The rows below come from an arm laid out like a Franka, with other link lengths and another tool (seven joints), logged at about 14 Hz.
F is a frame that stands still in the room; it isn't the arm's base.
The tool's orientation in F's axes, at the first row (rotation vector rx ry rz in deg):
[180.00, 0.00, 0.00]
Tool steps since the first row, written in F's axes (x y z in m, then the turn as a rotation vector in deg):
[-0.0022, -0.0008, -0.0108, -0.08, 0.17, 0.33]
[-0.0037, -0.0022, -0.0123, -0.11, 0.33, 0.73]
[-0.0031, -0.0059, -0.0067, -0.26, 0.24, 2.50]
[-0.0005, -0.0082, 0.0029, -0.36, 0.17, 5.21]
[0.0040, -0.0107, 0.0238, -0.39, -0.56, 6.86]
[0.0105, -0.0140, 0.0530, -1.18, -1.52, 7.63]
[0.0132, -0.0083, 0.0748, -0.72, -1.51, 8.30]
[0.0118, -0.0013, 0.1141, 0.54, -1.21, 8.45]
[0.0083, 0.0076, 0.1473, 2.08, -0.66, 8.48]
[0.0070, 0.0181, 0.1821, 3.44, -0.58, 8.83]
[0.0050, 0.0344, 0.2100, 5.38, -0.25, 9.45]
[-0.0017, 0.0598, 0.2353, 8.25, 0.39, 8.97]
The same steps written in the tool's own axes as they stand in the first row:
[-0.0022, 0.0008, 0.0108, -0.08, -0.17, -0.33]
[-0.0037, 0.0022, 0.0123, -0.11, -0.33, -0.73]
[-0.0031, 0.0059, 0.0067, -0.26, -0.24, -2.50]
[-0.0005, 0.0082, -0.0029, -0.36, -0.17, -5.21]
[0.0040, 0.0107, -0.0238, -0.39, 0.56, -6.86]
[0.0105, 0.0140, -0.0530, -1.18, 1.52, -7.63]
[0.0132, 0.0083, -0.0748, -0.72, 1.51, -8.30]
[0.0118, 0.0013, -0.1141, 0.54, 1.21, -8.45]
[0.0083, -0.0076, -0.1473, 2.08, 0.66, -8.48]
[0.0070, -0.0181, -0.1821, 3.44, 0.58, -8.83]
[0.0050, -0.0344, -0.2100, 5.38, 0.25, -9.45]
[-0.0017, -0.0598, -0.2353, 8.25, -0.39, -8.97]

